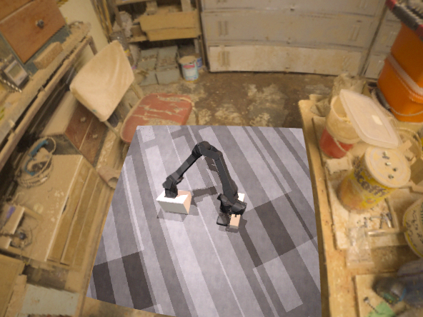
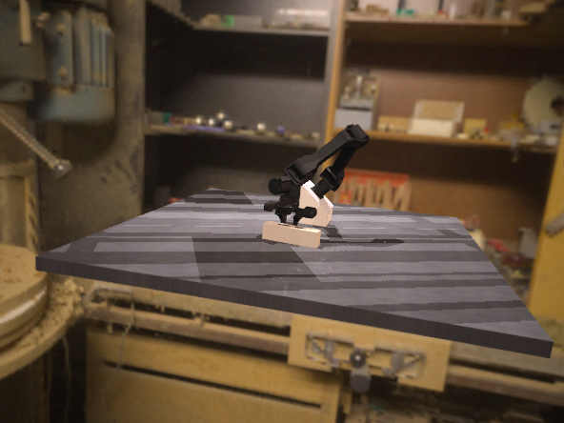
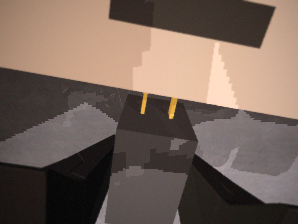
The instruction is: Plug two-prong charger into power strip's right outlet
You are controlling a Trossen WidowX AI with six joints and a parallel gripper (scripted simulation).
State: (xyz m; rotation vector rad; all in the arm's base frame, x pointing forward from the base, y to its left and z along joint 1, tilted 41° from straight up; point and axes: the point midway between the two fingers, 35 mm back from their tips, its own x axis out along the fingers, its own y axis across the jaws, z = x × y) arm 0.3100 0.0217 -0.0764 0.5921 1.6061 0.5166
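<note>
Now: gripper tip 2 cm short of the dark grey rectangular block and 1 cm below it.
</note>
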